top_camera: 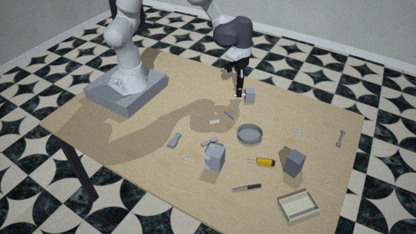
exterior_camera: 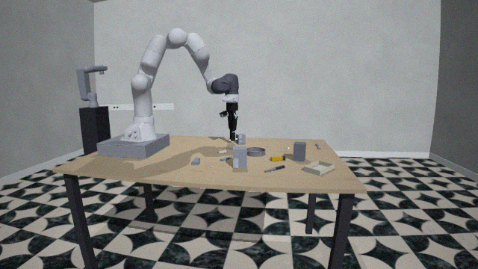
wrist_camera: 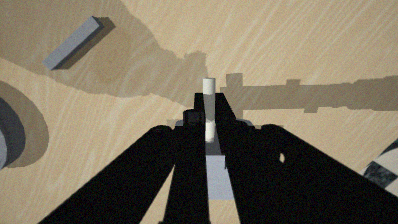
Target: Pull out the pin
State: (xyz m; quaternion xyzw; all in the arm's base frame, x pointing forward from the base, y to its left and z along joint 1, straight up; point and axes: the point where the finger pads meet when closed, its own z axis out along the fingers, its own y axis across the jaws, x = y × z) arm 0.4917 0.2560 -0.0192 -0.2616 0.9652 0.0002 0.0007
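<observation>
Now: hand 50 mm short of the small grey block, 30 mm to the right of it and 30 mm above it. The rest, counted from my hand: round grey dish: 160 mm ahead, 220 mm to the right, 50 mm below; then short grey bar: 20 mm ahead, 140 mm to the right, 50 mm below; then cream pin: 10 mm ahead, 10 mm to the left, 30 mm below.
</observation>
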